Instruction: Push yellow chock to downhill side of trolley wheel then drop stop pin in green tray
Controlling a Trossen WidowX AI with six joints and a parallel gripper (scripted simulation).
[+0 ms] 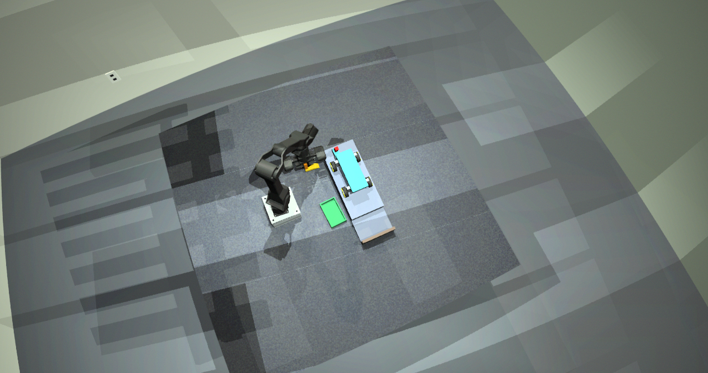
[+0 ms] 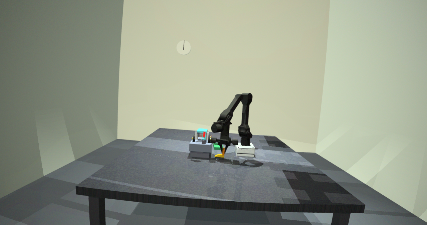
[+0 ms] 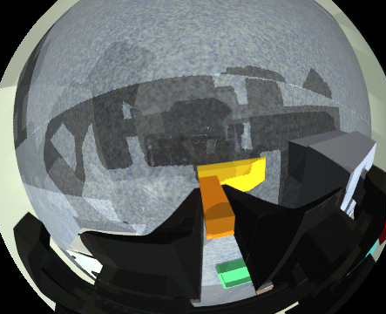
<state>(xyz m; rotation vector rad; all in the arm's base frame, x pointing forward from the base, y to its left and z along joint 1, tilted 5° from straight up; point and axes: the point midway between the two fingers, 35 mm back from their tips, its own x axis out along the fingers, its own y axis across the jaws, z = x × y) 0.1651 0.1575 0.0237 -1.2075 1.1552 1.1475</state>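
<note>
Right now my gripper tip is 140 mm short of the red-headed stop pin, 20 mm to the left of it and 100 mm below it. The rest, counted from my gripper tip: yellow chock 20 mm ahead, 10 mm below; then cyan-topped trolley 170 mm ahead, 130 mm to the right, 70 mm above; then grey ramp 170 mm ahead, 140 mm to the right, 10 mm above.
</note>
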